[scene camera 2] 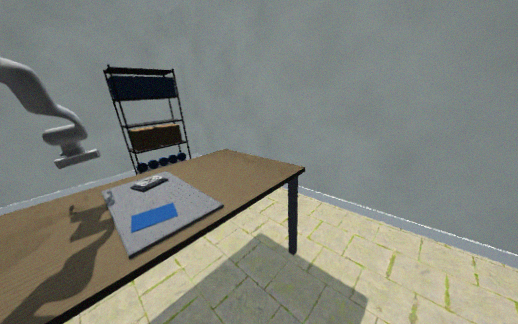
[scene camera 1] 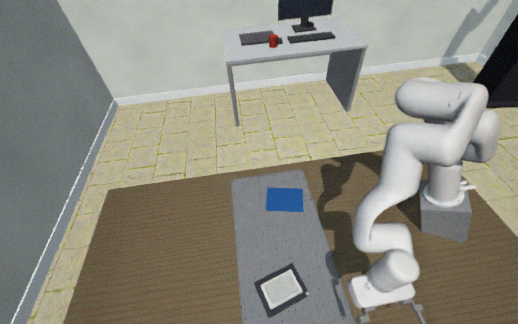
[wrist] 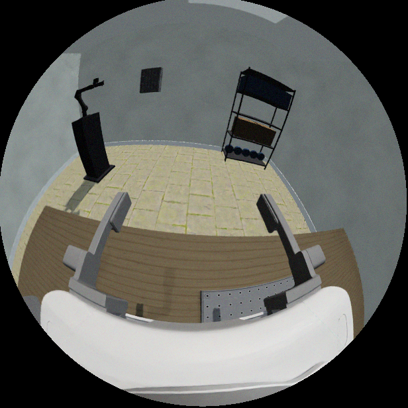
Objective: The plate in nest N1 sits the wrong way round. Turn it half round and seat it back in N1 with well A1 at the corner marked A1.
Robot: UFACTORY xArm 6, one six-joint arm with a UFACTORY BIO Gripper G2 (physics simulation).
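Note:
The pale plate (scene camera 1: 281,289) (scene camera 2: 151,181) lies in a dark rectangular nest (scene camera 1: 288,303) on the grey perforated board (scene camera 1: 265,240) (scene camera 2: 190,200) (wrist: 235,302). A small light spot shows at the nest's right corner in scene camera 1. The well and corner markings are too small to read. My gripper (scene camera 1: 393,319) (wrist: 194,210) is open and empty, well apart from the plate, to its right in scene camera 1 and raised above the table. Its fingers reach the lower edge of that view. The plate does not show in the wrist view.
A flat blue rectangle (scene camera 1: 285,200) (scene camera 2: 154,217) lies on the same board. The board rests on the brown table (scene camera 1: 165,240) (scene camera 2: 250,167) (wrist: 190,260). A shelf rack (scene camera 2: 120,116) stands beyond the table, and a dark pedestal (wrist: 91,145) shows in the wrist view. A desk (scene camera 1: 295,54) stands by the wall.

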